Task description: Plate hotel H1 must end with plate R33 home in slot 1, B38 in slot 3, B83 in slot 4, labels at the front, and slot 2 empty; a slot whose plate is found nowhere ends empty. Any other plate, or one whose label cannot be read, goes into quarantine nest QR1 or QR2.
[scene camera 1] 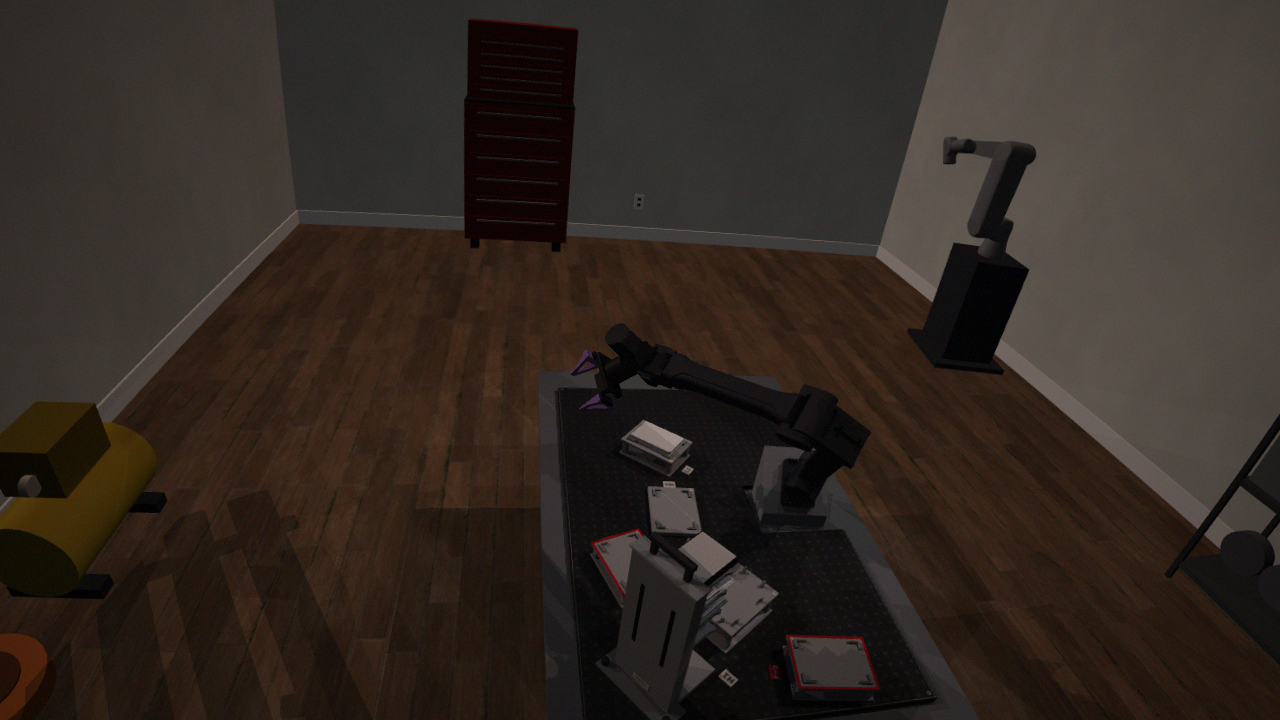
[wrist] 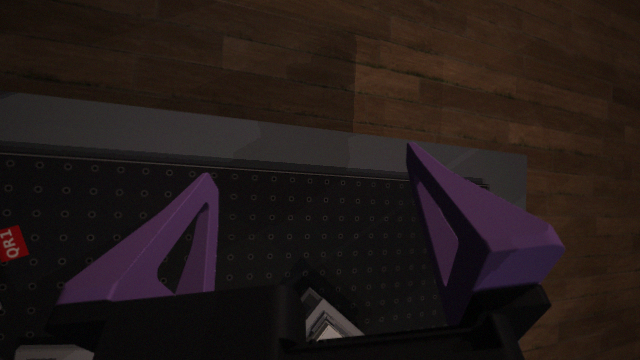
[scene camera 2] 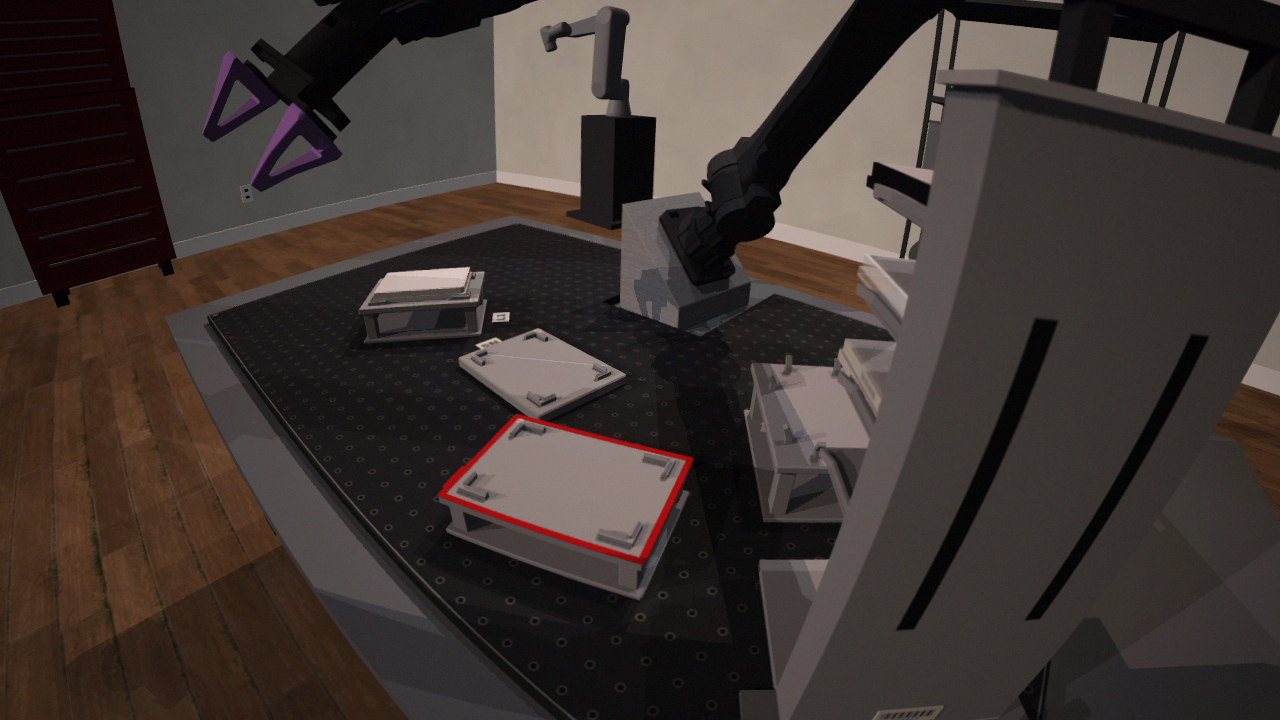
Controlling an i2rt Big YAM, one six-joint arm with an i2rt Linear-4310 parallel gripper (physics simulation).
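Places are measured from the arm's base along level axes (x up, y right, z ahead), in metres.
Pixels of known places: gripper, between the fingertips: (scene camera 1: 576,392) (wrist: 307,167) (scene camera 2: 230,162); arm's base, origin of its link: (scene camera 1: 798,483) (scene camera 2: 694,247).
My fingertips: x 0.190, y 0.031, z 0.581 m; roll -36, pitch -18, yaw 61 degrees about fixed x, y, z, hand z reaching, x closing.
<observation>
For each thing: its top centre in the pictures, then the offset to it from my fingertips.
- pale plate, centre of its top: (scene camera 2: 423,279) (scene camera 1: 657,436) dz -0.225, dx -0.208, dy +0.140 m
- red-rimmed nest QR1, centre of its top: (scene camera 2: 568,472) (scene camera 1: 631,558) dz -0.163, dx -0.226, dy -0.294 m
- red-rimmed nest, centre of its top: (scene camera 1: 833,660) dz -0.562, dx -0.226, dy -0.521 m
- low grey nest, centre of its top: (scene camera 2: 538,361) (scene camera 1: 674,507) dz -0.268, dx -0.254, dy -0.087 m
My gripper (scene camera 1: 577,391) (scene camera 2: 233,163) (wrist: 307,167) is open and empty, high above the table's far left end. A pale plate (scene camera 1: 660,436) (scene camera 2: 423,283) (wrist: 330,333) lies on a raised grey stand (scene camera 2: 384,322); its label is not readable. The hotel H1 (scene camera 1: 656,617) (scene camera 2: 1065,358) stands upright at the near end, with several plate-like edges showing beyond its side panel; slots and labels cannot be made out. The red-rimmed nest QR1 (scene camera 1: 617,553) (scene camera 2: 563,488) is bare; its red sign (wrist: 12,243) shows in the wrist view. Another red-rimmed nest (scene camera 1: 832,664) is bare, its sign unreadable.
A low grey nest (scene camera 1: 674,510) (scene camera 2: 541,368) lies mid-table. A raised grey stand (scene camera 1: 747,598) (scene camera 2: 805,402) is beside the hotel. The arm's base block (scene camera 1: 787,501) (scene camera 2: 666,259) is at the right edge. A red cabinet (scene camera 1: 519,161) stands beyond the table.
</observation>
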